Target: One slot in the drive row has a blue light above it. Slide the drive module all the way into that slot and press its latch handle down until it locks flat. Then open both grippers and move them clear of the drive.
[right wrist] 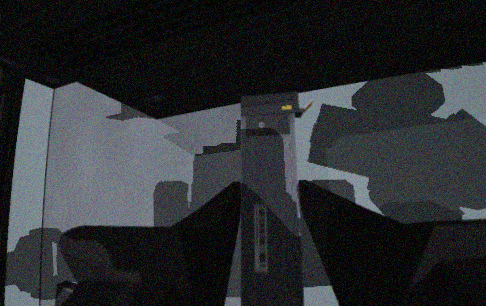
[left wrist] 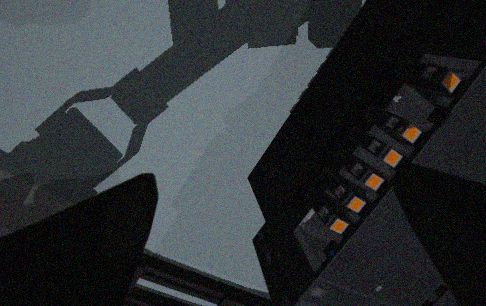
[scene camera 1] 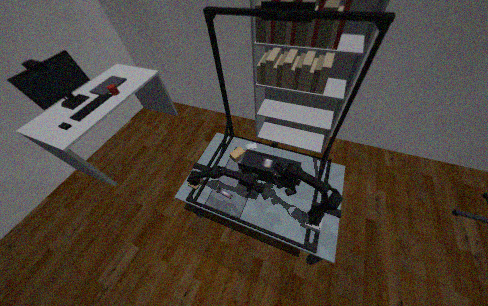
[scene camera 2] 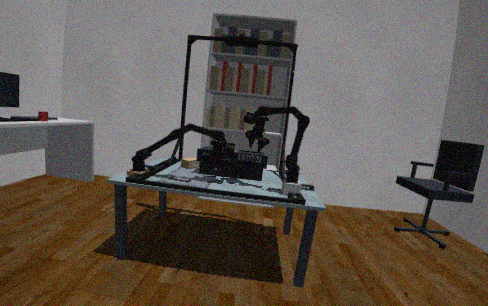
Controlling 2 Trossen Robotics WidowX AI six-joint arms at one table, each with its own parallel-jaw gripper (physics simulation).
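Frame: origin at the left arm's base, x ahead, y left, z up, level; centimetres.
Where they show: left gripper, between the fingertips: point(left wrist: 275, 180) point(scene camera 1: 284, 184) point(scene camera 2: 254, 150); right gripper, between the fingertips: point(right wrist: 269, 187) point(scene camera 2: 214, 169); left arm's base, origin of its link: point(scene camera 1: 314, 220) point(scene camera 2: 292, 181); right arm's base, origin of its link: point(scene camera 1: 195, 181) point(scene camera 2: 138, 170).
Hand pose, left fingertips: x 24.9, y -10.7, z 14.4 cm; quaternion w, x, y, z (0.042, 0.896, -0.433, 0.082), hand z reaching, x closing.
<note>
Each offset is from my left fingertips to the top centre of the thing. "spot": to the spot under its first point. Level surfaces: height alone.
The black drive chassis {dx +14.7, dy -15.5, dz -4.2 cm} point(scene camera 1: 256, 162) point(scene camera 2: 233, 168) point(left wrist: 333, 100) stands in the middle of the table {dz -21.8 cm} point(scene camera 1: 270, 217) point(scene camera 2: 312, 200). In the left wrist view its slot row shows several orange lights and one small blue light {spot: dx -3.4, dy -8.9, dz -4.5 cm} point(left wrist: 331, 252) at the row's lower end. My right gripper point(scene camera 1: 253, 185) point(scene camera 2: 221, 149) point(right wrist: 269, 187) is shut on the grey drive module point(right wrist: 267, 164) point(left wrist: 311, 240), whose front end is at the blue-lit slot. Its orange latch handle {dx +21.2, dy -4.2, dz -15.8 cm} point(right wrist: 307, 105) sticks up, not flat. My left gripper point(scene camera 1: 289, 190) point(scene camera 2: 256, 145) is open and empty, hanging above the chassis.
A wooden block {dx +47.9, dy -23.3, dz -15.6 cm} point(scene camera 1: 237, 153) point(scene camera 2: 189, 163) and a small white piece {dx +41.3, dy -38.5, dz -21.6 cm} point(scene camera 1: 252, 146) lie left of and behind the chassis. A dark mat {dz -21.6 cm} point(scene camera 1: 226, 201) with a metal part lies at the front left. A black frame point(scene camera 1: 218, 70) point(scene camera 2: 186, 100) rings the table. A bookshelf point(scene camera 1: 300, 115) stands behind.
</note>
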